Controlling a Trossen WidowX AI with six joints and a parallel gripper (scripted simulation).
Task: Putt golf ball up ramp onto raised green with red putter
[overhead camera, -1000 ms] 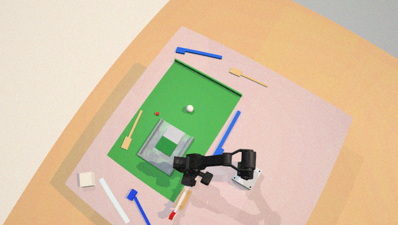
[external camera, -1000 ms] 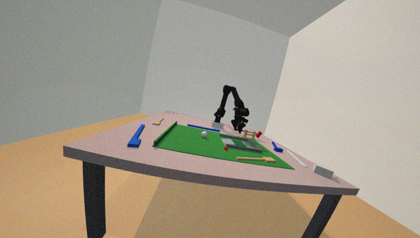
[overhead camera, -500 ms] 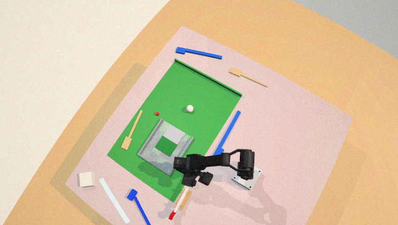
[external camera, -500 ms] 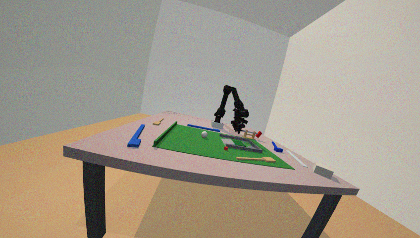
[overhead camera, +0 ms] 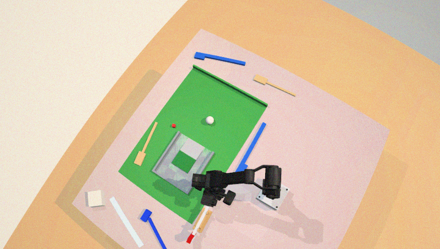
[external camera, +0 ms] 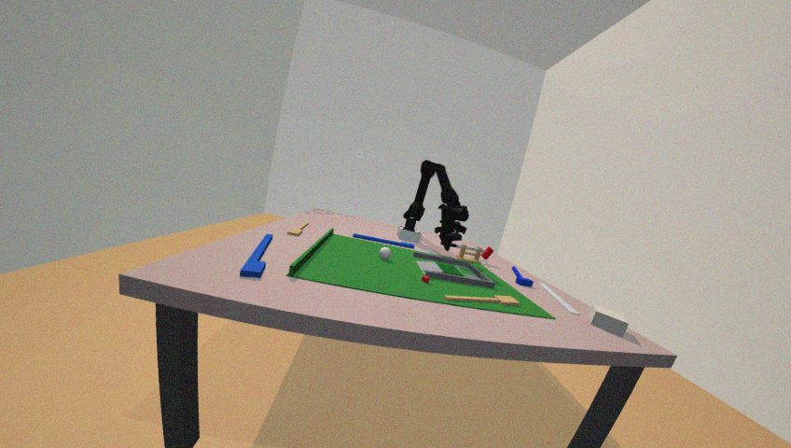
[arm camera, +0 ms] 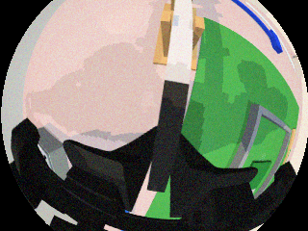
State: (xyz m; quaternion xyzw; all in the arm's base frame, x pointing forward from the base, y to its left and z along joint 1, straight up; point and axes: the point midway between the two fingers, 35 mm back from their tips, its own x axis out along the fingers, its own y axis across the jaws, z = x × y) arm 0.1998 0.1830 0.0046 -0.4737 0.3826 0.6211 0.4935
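My gripper tip is 11 cm to the right of the red putter, 3 cm below it and 3 cm past it. From my gripper tip the other things lie so: wooden rack: 13 cm to the left, 3 cm behind; then green mat: 28 cm ahead, 16 cm to the right, 3 cm below; then white golf ball: 29 cm to the right, 27 cm ahead, 1 cm below.
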